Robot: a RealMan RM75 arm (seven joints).
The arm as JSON. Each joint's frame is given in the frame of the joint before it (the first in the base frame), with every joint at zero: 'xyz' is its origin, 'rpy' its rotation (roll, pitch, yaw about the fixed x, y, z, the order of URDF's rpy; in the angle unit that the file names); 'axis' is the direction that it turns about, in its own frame. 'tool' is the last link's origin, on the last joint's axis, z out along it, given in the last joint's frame.
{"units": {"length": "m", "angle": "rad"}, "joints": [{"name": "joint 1", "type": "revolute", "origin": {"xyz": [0.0, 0.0, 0.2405], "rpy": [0.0, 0.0, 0.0]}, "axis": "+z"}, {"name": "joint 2", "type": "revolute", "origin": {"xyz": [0.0, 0.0, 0.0], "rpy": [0.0, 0.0, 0.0]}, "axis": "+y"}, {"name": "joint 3", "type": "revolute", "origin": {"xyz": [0.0, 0.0, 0.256], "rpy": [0.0, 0.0, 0.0]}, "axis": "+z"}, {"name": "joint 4", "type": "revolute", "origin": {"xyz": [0.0, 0.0, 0.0], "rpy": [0.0, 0.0, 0.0]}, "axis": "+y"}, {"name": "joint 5", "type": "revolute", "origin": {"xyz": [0.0, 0.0, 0.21], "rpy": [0.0, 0.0, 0.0]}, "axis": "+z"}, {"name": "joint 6", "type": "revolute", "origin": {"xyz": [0.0, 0.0, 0.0], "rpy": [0.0, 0.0, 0.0]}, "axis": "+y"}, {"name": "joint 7", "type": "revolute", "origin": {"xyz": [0.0, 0.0, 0.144], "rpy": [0.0, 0.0, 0.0]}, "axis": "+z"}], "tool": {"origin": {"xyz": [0.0, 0.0, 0.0], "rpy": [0.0, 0.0, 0.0]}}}
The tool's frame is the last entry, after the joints.
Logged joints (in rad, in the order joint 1, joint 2, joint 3, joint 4, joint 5, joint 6, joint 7), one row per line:
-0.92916, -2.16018, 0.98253, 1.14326, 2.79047, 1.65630, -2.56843
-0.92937, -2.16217, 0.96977, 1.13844, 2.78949, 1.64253, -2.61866
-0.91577, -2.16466, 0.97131, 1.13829, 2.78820, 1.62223, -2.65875
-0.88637, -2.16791, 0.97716, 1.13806, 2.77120, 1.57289, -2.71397
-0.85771, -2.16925, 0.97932, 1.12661, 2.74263, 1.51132, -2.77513
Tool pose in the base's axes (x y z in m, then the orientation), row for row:
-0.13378, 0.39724, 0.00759, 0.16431, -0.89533, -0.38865, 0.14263
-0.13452, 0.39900, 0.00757, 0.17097, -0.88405, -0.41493, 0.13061
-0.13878, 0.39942, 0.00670, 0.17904, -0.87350, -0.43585, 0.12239
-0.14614, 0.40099, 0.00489, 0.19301, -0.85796, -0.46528, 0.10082
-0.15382, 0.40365, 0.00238, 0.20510, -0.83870, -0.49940, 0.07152
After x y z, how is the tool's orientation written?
As a quaternion, w x y z.
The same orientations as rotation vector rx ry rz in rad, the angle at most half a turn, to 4 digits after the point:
-2.5519, -1.1077, 0.4065
-2.5105, -1.1783, 0.3709
-2.4696, -1.2323, 0.3460
-2.4073, -1.3055, 0.2829
-2.3381, -1.3922, 0.1994

